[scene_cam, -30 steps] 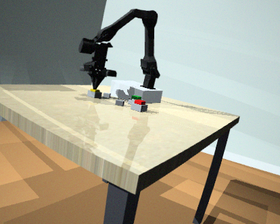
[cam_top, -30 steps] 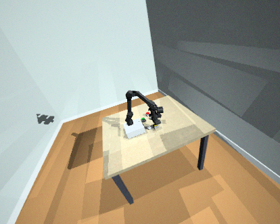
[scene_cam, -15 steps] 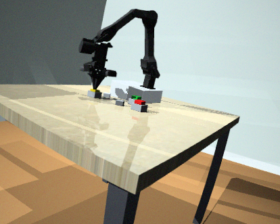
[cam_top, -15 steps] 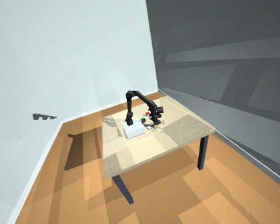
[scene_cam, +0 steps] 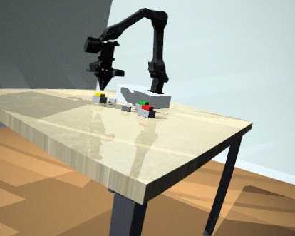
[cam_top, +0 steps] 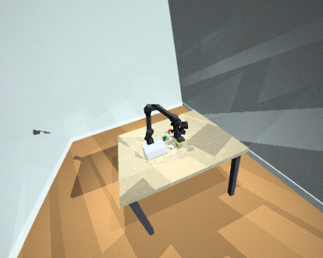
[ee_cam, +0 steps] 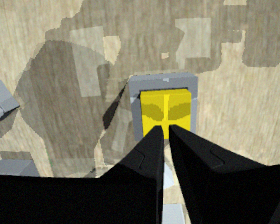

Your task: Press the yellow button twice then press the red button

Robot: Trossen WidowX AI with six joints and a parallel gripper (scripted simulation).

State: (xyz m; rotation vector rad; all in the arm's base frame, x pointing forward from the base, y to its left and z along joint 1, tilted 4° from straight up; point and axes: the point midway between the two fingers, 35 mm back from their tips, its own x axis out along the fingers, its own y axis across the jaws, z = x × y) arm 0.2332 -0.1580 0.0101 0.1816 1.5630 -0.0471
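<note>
My gripper tip is 2 cm above the yellow button. Round my gripper tip: green button 6 cm behind, 18 cm to the left, 2 cm below; then red button 4 cm ahead, 25 cm to the left, 2 cm below.
</note>
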